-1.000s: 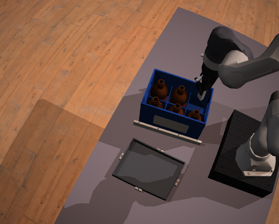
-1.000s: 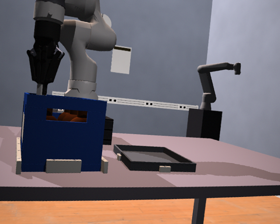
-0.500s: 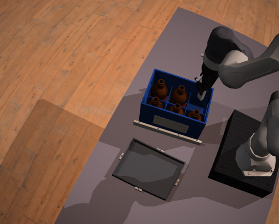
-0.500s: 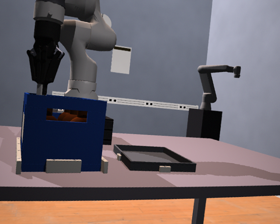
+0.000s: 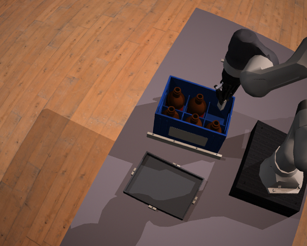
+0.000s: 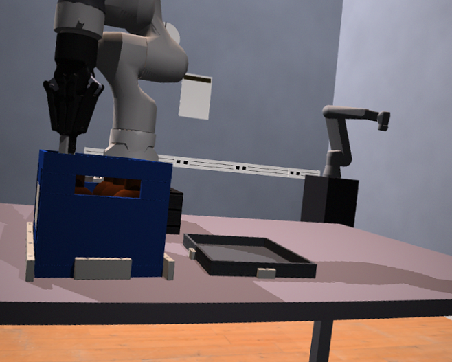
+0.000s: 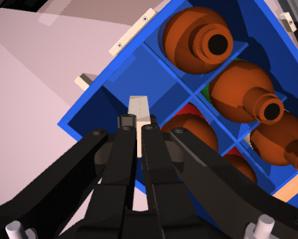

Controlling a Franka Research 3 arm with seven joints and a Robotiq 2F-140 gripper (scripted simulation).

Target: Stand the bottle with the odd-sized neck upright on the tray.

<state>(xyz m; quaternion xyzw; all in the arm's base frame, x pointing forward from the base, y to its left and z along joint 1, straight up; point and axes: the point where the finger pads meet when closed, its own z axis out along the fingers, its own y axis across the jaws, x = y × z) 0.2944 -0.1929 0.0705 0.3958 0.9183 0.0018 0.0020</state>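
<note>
The bottle lies 9 cm to the left of my hand and 9 cm below it. From my hand the other things lie so: crate (9 cm below, 9 cm ahead, 4 cm to the left); then dark tray (33 cm to the left, 16 cm below, 12 cm ahead).
</note>
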